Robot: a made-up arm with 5 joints. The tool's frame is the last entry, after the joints. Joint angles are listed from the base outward. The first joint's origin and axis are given. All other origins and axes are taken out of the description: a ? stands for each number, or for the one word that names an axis. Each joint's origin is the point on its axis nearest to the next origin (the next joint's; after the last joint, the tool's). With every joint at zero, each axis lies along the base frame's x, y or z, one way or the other. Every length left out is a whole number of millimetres.
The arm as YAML. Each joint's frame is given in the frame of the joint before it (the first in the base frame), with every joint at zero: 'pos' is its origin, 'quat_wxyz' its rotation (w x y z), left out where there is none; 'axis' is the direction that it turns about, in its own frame. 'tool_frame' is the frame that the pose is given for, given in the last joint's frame.
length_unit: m
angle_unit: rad
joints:
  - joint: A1
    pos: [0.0, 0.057, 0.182]
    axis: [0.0, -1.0, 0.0]
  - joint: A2
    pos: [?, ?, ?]
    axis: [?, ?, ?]
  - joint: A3
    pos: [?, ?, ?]
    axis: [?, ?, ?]
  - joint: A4
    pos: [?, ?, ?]
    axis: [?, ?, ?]
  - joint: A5
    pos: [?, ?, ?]
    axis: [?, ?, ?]
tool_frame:
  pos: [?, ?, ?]
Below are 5 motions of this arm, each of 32 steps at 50 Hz.
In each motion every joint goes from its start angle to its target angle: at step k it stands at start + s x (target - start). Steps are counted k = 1, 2, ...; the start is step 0. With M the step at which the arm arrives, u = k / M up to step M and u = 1 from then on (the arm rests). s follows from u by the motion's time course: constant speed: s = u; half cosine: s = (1 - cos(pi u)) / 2; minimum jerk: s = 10 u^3 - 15 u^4 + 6 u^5.
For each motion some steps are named. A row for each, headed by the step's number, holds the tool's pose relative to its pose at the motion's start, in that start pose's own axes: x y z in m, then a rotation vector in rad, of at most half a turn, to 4 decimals.
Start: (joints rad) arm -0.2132 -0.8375 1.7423 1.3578 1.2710
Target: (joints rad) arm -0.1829 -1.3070 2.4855 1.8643 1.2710
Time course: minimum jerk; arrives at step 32
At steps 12, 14, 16, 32:
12: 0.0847 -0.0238 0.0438 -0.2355 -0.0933 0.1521
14: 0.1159 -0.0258 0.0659 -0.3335 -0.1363 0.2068
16: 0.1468 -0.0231 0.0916 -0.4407 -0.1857 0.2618
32: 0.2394 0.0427 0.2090 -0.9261 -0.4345 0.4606

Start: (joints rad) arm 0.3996 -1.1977 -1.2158 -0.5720 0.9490
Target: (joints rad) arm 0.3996 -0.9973 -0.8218 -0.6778 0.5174
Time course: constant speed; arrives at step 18
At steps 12, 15, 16, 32:
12: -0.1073 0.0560 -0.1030 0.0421 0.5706 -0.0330
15: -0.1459 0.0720 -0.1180 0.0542 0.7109 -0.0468
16: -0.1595 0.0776 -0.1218 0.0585 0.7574 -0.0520
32: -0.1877 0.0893 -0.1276 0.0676 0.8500 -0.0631

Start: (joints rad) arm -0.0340 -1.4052 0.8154 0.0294 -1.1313
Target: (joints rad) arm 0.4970 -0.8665 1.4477 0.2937 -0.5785
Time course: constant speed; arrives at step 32
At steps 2, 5, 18, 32:
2: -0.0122 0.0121 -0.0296 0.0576 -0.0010 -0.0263
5: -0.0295 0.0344 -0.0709 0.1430 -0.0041 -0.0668
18: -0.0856 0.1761 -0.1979 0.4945 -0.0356 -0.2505
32: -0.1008 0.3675 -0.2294 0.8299 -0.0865 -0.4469

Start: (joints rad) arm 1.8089 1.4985 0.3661 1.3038 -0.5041
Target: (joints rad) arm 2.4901 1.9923 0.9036 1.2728 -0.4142
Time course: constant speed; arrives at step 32
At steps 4, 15, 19, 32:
4: -0.0683 -0.0149 -0.0570 -0.0205 0.1044 -0.0337
15: -0.2828 -0.0544 -0.1512 -0.1126 0.4058 -0.1009
19: -0.3644 -0.0691 -0.1603 -0.1583 0.5190 -0.1149
32: -0.6065 -0.1208 -0.0960 -0.3473 0.8932 -0.1182

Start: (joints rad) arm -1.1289 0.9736 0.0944 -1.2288 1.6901
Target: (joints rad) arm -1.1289 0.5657 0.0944 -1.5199 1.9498
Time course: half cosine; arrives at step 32
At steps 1, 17, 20, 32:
1: 0.0000 -0.0002 0.0000 0.0017 -0.0005 -0.0002
17: 0.0013 -0.0497 -0.0160 0.3771 -0.1204 -0.0672
20: 0.0003 -0.0623 -0.0226 0.4733 -0.1501 -0.0939
32: -0.0041 -0.0883 -0.0406 0.6788 -0.2109 -0.1648

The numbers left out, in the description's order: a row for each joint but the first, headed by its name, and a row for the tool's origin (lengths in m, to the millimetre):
A2: xyz -0.063 0.0 0.016, axis 0.0 0.0 -1.0
A3: xyz -0.369 -0.06 0.0, axis 0.0 1.0 0.0
A4: xyz -0.006 0.0 -0.329, axis 0.0 0.0 -1.0
A5: xyz -0.039 -0.338 0.0, axis 0.0 -1.0 0.0
tool: xyz 0.317 0.0 -0.055

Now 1 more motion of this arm.
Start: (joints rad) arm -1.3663 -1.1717 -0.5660 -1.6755 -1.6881
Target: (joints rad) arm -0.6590 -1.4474 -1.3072 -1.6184 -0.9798
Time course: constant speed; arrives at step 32
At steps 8, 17, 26, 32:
8: -0.0765 -0.1434 0.0142 -0.1347 -0.0634 -0.2419
17: -0.1962 -0.2528 0.0885 -0.3587 -0.1614 -0.4680
26: -0.3224 -0.2845 0.2103 -0.6471 -0.2808 -0.6269
32: -0.3964 -0.2575 0.3037 -0.8674 -0.3689 -0.6873

